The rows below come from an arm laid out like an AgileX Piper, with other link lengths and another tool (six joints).
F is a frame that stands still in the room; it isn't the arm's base.
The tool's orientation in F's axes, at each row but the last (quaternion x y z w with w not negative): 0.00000, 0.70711, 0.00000, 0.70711; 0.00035, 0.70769, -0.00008, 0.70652; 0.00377, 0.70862, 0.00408, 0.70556; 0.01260, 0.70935, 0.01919, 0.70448; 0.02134, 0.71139, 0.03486, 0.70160; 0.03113, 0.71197, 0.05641, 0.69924; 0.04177, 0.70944, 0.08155, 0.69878; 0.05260, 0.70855, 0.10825, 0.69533; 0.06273, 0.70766, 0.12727, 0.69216; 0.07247, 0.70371, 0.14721, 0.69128; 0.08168, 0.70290, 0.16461, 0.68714; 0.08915, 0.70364, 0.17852, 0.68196
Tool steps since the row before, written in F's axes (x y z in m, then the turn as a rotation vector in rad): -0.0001, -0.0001, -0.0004, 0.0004, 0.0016, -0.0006; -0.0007, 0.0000, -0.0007, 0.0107, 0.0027, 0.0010; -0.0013, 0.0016, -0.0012, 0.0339, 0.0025, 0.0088; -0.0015, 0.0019, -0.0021, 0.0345, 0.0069, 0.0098; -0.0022, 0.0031, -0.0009, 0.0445, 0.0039, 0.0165; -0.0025, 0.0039, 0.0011, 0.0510, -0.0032, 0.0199; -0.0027, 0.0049, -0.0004, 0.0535, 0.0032, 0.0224; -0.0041, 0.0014, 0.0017, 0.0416, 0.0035, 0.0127; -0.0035, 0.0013, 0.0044, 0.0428, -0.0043, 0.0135; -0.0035, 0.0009, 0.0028, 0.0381, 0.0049, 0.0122; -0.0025, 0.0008, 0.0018, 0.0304, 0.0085, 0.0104; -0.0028, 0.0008, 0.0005, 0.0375, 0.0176, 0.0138
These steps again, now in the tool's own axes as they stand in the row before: 0.0004, -0.0001, -0.0001, 0.0006, 0.0016, 0.0004; 0.0007, 0.0000, -0.0007, -0.0010, 0.0027, 0.0107; 0.0012, 0.0016, -0.0013, -0.0089, 0.0026, 0.0339; 0.0022, 0.0018, -0.0015, -0.0097, 0.0070, 0.0345; 0.0012, 0.0031, -0.0021, -0.0168, 0.0044, 0.0443; -0.0006, 0.0041, -0.0024, -0.0212, -0.0025, 0.0505; 0.0013, 0.0049, -0.0024, -0.0226, 0.0041, 0.0534; -0.0012, 0.0021, -0.0040, -0.0127, 0.0031, 0.0416; -0.0038, 0.0027, -0.0034, -0.0156, -0.0043, 0.0421; -0.0023, 0.0021, -0.0034, -0.0114, 0.0045, 0.0384; -0.0013, 0.0016, -0.0024, -0.0082, 0.0081, 0.0312; 0.0000, 0.0013, -0.0027, -0.0083, 0.0169, 0.0394
